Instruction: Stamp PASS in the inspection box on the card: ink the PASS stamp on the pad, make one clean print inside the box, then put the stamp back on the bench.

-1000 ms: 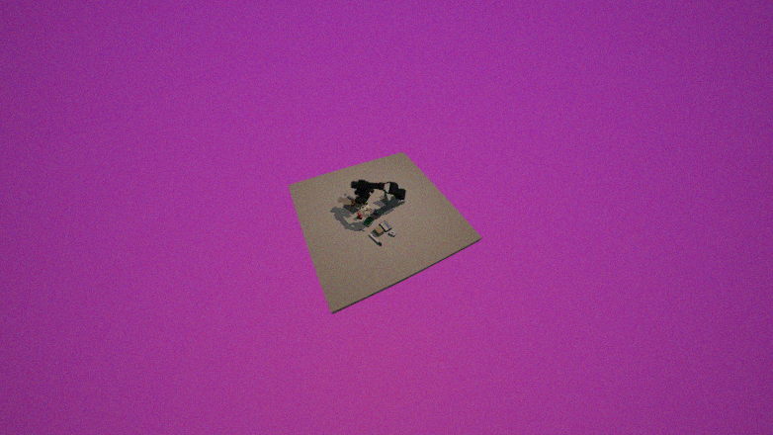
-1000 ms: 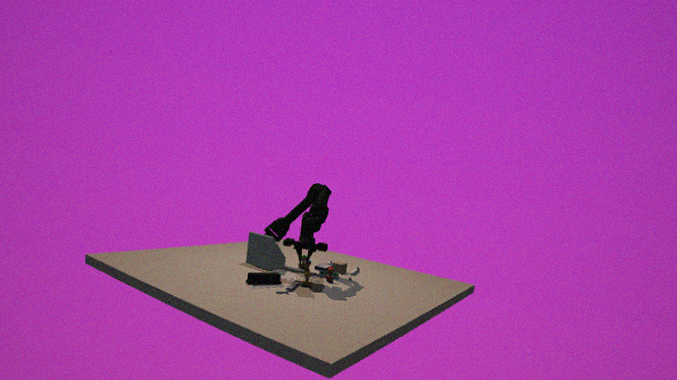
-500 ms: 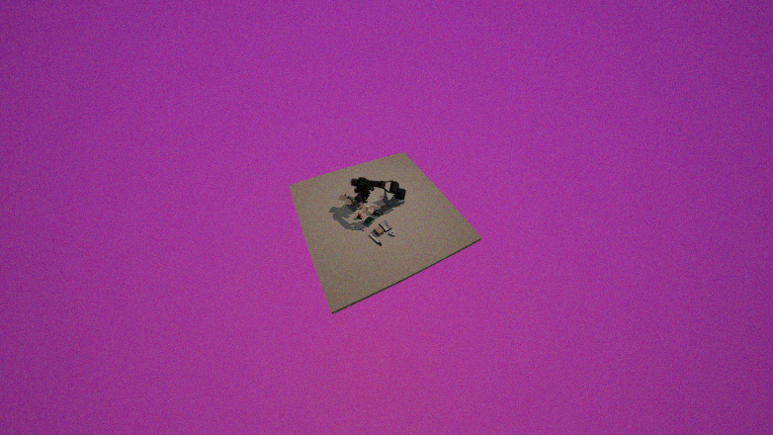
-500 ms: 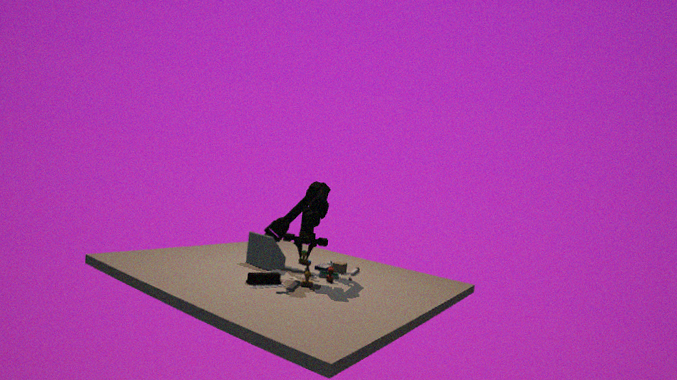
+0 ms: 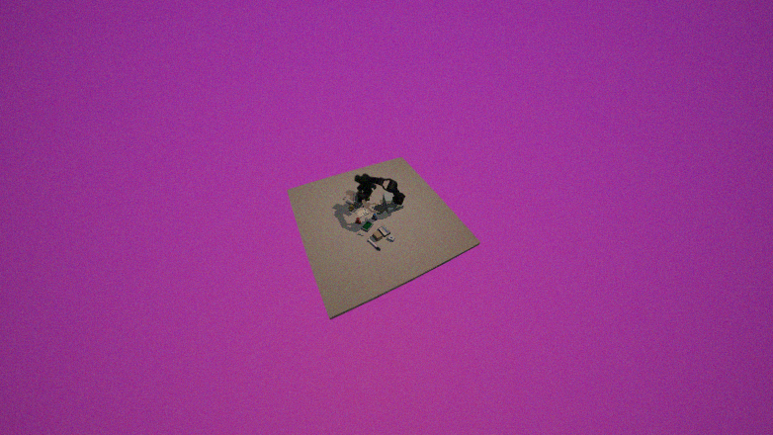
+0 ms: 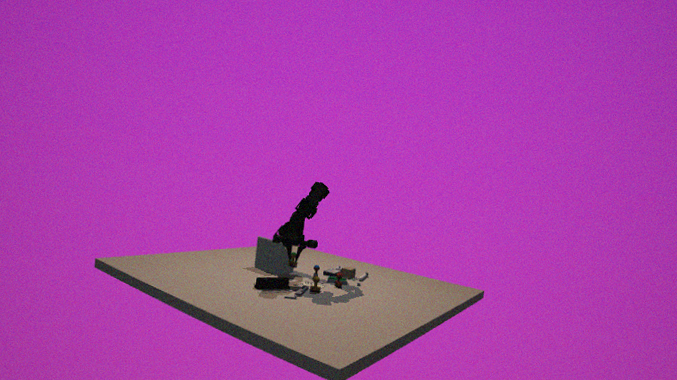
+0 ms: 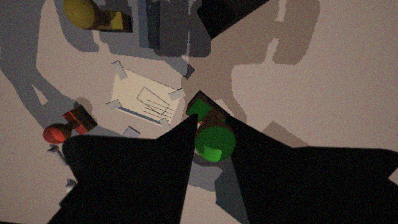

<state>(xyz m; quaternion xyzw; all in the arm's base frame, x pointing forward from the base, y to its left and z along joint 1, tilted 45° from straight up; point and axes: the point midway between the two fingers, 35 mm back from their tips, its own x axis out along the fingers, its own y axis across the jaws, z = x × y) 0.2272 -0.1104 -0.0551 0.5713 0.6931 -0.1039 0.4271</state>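
Now: the black bar 13 cm to the right of my gripper tip, 8 cm below it and 2 cm ahead of it. The rest, counted from my gripper tip: white card: 10 cm below, 7 cm ahead, 6 cm to the left; yellow-knobbed stamp: 14 cm ahead, 8 cm below, 1 cm to the right; green-knobbed stamp: right at my gripper tip.
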